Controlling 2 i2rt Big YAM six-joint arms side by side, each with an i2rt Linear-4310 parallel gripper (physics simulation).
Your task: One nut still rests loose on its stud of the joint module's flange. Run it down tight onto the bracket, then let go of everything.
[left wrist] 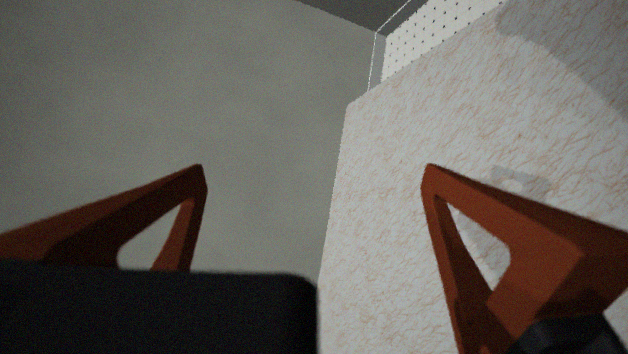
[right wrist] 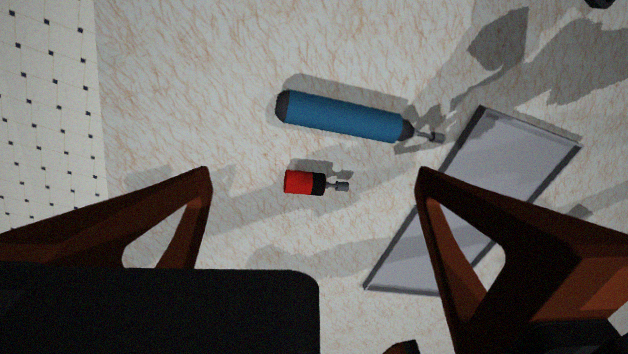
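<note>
My left gripper is open and empty, over the table's edge in the left wrist view. My right gripper is open and empty, above the table. A short red nut driver with a black collar and a grey socket tip lies on the table between and beyond its fingers. A longer blue nut driver with dark ends and a grey socket tip lies farther up. The joint module's flange, its nut and the bracket do not show recognisably in either view.
A grey tray with dark rims lies at the right, partly behind a right gripper finger. Part of a black object shows at the top right corner. A dark piece shows at the bottom edge. The table ends beside the grey floor.
</note>
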